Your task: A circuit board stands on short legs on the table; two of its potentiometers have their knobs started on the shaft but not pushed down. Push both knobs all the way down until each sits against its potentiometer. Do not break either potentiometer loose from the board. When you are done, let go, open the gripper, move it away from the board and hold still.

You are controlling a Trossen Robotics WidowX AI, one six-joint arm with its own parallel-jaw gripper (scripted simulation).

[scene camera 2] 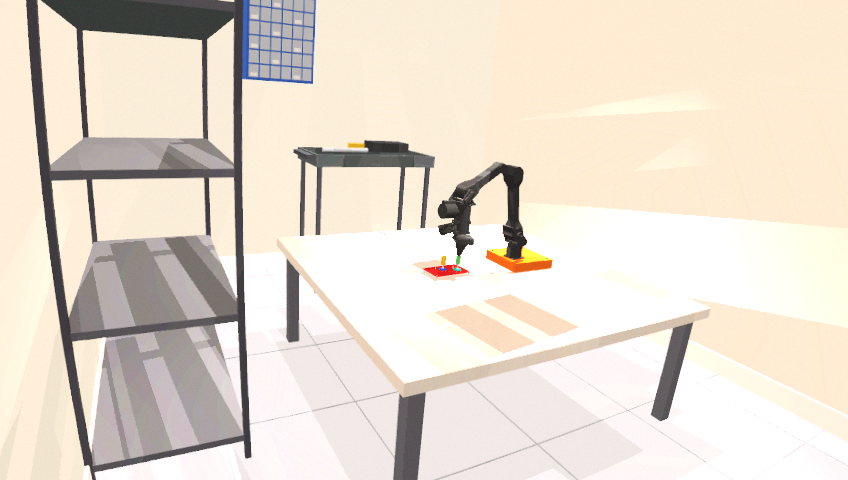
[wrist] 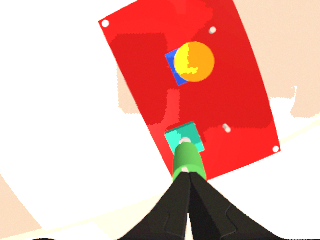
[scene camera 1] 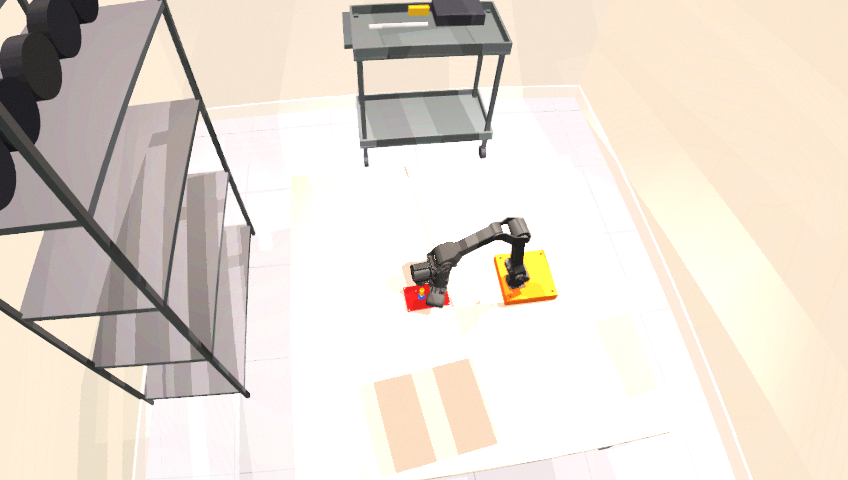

Labels:
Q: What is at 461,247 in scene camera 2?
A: The gripper.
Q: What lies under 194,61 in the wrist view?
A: An orange knob.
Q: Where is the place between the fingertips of the gripper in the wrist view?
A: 187,179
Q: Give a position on a green knob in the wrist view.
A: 187,158

